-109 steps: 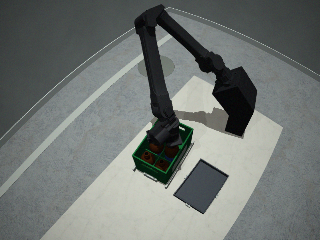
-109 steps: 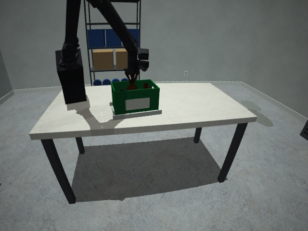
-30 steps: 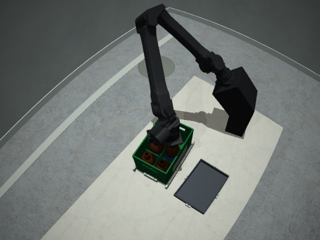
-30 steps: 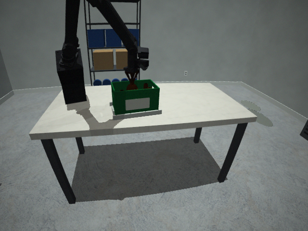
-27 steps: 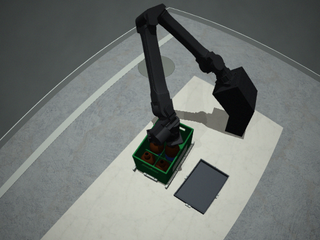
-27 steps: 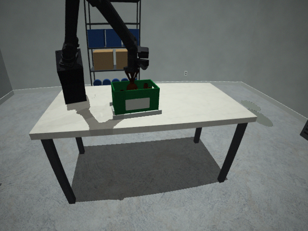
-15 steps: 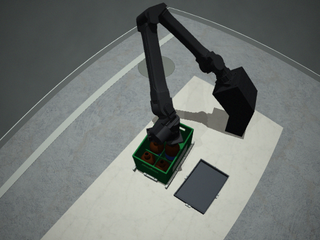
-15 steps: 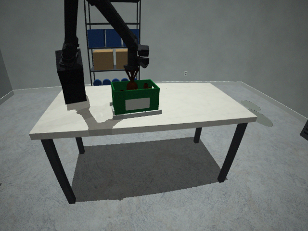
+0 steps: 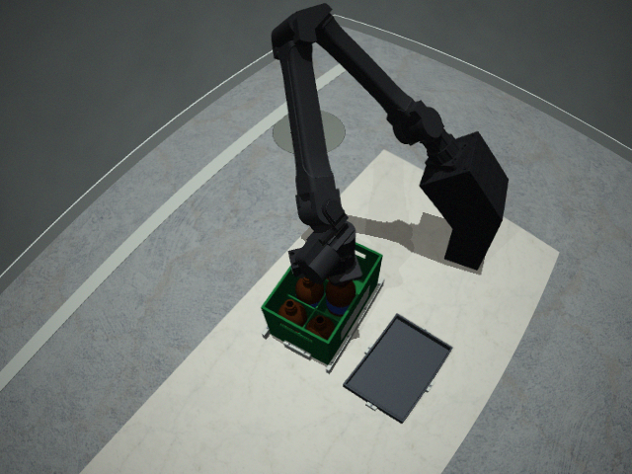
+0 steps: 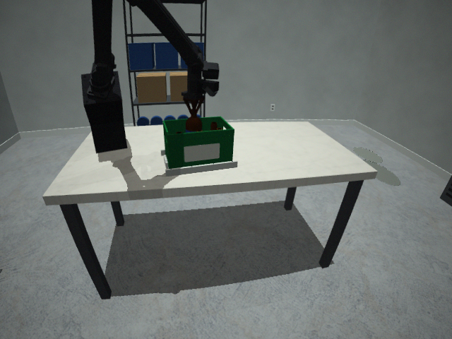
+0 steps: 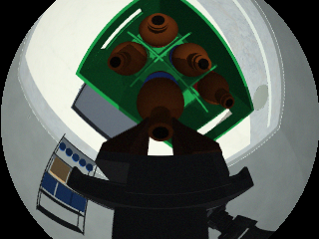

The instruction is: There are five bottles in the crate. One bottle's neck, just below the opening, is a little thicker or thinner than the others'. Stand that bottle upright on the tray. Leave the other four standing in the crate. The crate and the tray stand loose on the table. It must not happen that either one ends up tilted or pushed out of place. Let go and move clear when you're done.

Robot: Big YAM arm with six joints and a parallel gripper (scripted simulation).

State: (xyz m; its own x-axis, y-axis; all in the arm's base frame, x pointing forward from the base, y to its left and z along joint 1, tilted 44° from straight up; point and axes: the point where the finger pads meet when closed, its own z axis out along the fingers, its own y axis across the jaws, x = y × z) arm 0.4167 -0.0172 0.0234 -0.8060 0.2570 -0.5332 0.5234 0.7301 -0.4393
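My hand is 1 cm short of the crate, 4 cm to the left of it and 13 cm above it. Also, from my hand: tray: 2 cm ahead, 22 cm to the left, 20 cm below.
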